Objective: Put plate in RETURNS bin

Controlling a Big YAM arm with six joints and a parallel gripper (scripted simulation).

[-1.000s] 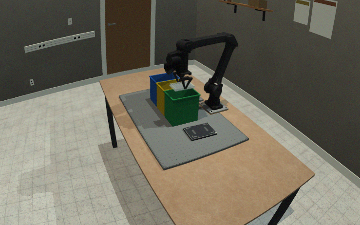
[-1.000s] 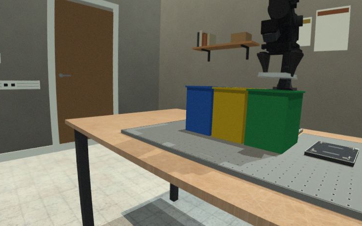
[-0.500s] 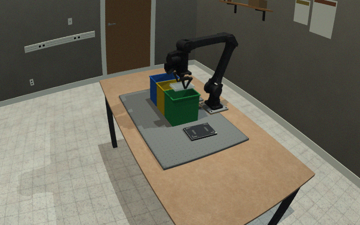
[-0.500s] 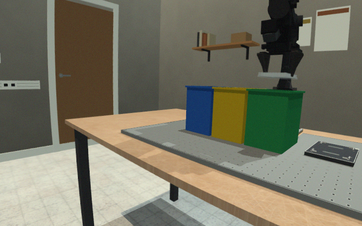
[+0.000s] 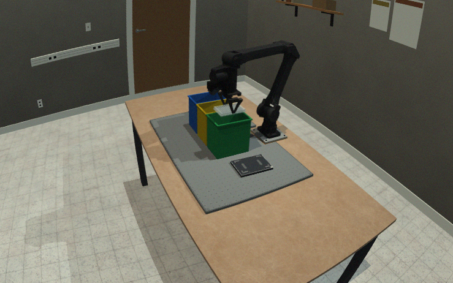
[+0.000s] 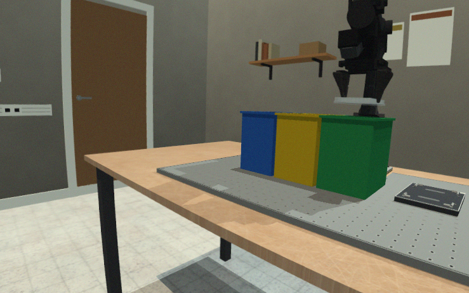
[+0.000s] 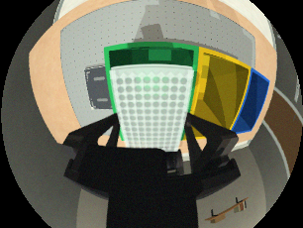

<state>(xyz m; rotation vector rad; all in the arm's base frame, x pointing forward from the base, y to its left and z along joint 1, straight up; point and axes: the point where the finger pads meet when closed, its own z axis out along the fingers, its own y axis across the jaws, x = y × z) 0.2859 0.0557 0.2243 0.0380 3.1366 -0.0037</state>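
The green bin is 130 mm below my hand. The rest, counted from my hand: plate nest 30 mm behind, 180 mm to the left, 220 mm below; 96-well plate 10 mm below; yellow bin 130 mm to the right, 130 mm below.
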